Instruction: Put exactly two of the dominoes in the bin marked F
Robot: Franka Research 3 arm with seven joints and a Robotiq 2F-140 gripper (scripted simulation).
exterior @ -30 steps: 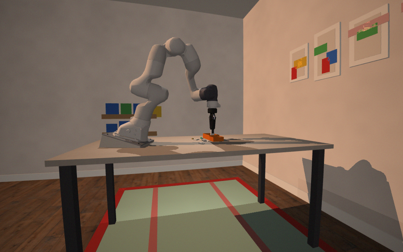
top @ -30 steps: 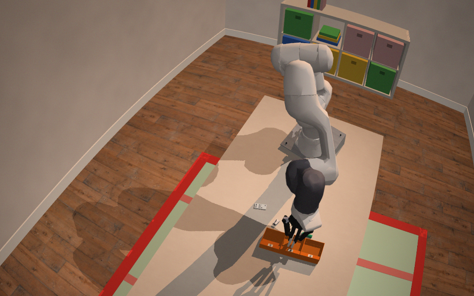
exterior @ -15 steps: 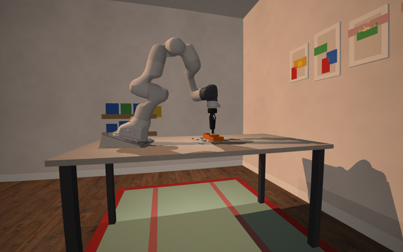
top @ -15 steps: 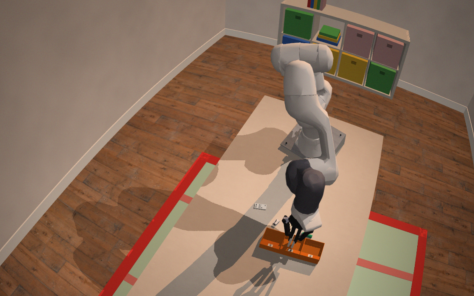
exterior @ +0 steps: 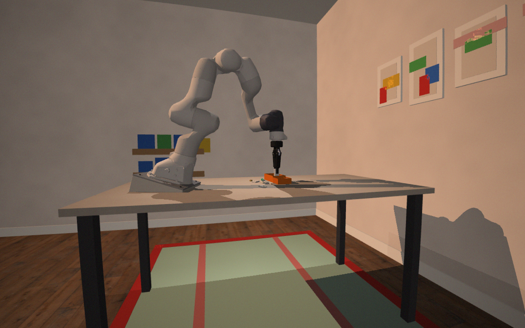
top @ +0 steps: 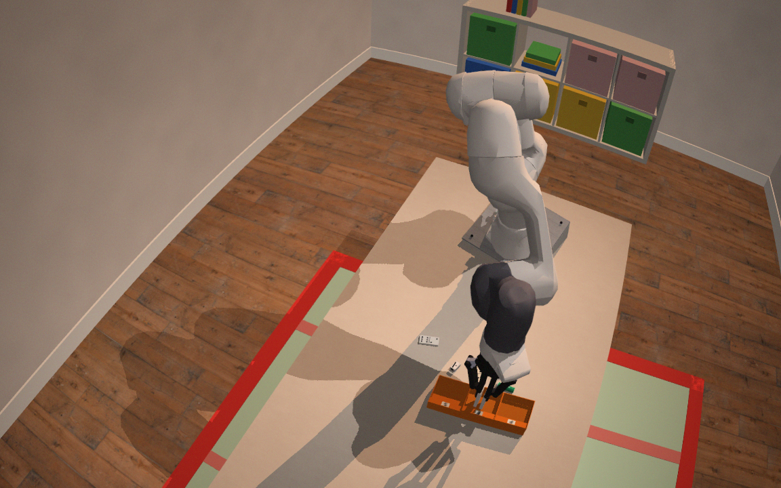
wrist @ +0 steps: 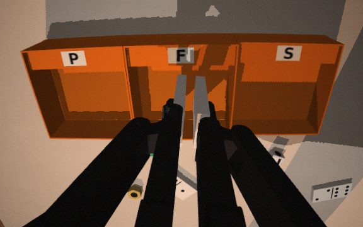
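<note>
The orange three-compartment bin lies 10 mm to the left of my hand and 30 mm below it. The rest, counted from my hand: brass nut 140 mm behind, 80 mm to the left, 40 mm below; green battery 70 mm behind, 50 mm to the left, 40 mm below; grey ribbed item 100 mm behind, 90 mm to the right, 40 mm below.
</note>
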